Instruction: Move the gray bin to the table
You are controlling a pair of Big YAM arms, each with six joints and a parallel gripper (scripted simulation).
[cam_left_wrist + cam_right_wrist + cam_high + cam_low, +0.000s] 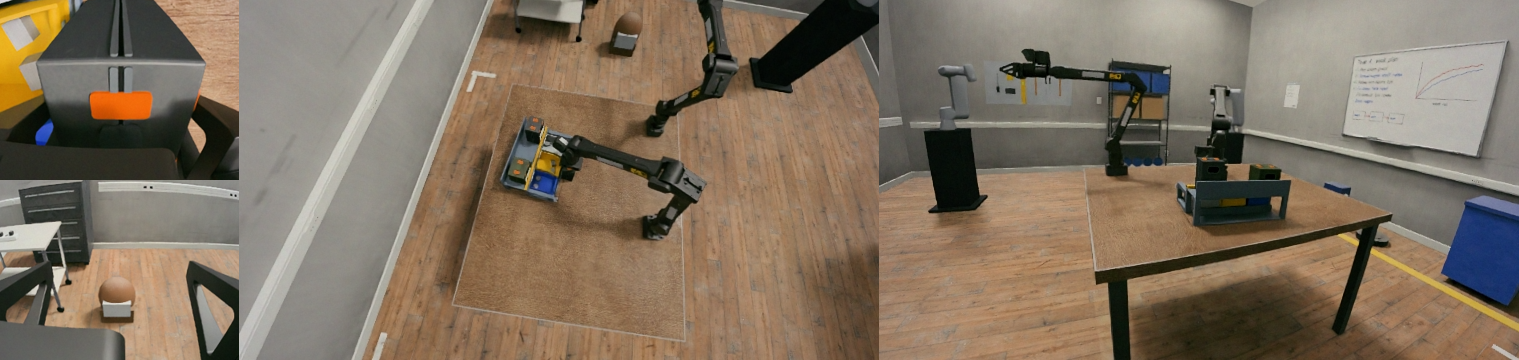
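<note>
Now: the yellow bin 130 mm ahead of my left hand, 50 mm below it and 20 mm to the right of it. The rest, counted from my left hand: gray open bin (130 mm to the right, 120 mm ahead, 50 mm below); then blue-gray shelf (160 mm ahead, 30 mm below, 20 mm to the right); then blue bin (150 mm ahead, 100 mm to the left, 50 mm below).
</note>
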